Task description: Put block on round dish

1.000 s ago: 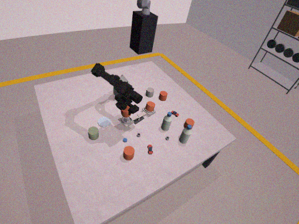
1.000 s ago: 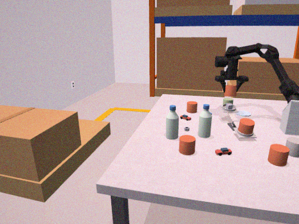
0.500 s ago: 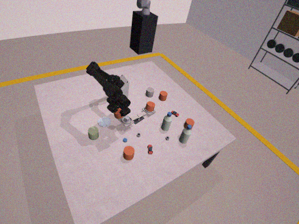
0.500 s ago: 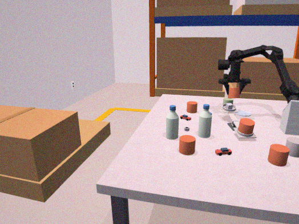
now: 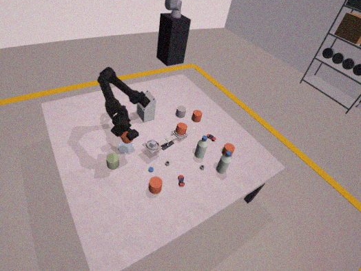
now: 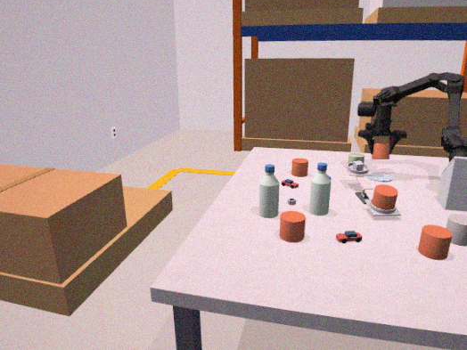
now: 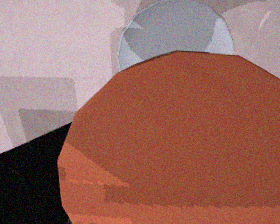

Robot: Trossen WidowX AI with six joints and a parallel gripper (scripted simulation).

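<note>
Now: gripper tip 120 mm to the right of the grey block, 110 mm short of it and 20 mm above it. From my gripper tip the other things lie so: small blue disc: 220 mm ahead, 100 mm below, 50 mm to the left; then pale round dish: 100 mm below, 10 mm behind; then green cylinder: 140 mm to the right, 70 mm below, 70 mm ahead.
</note>
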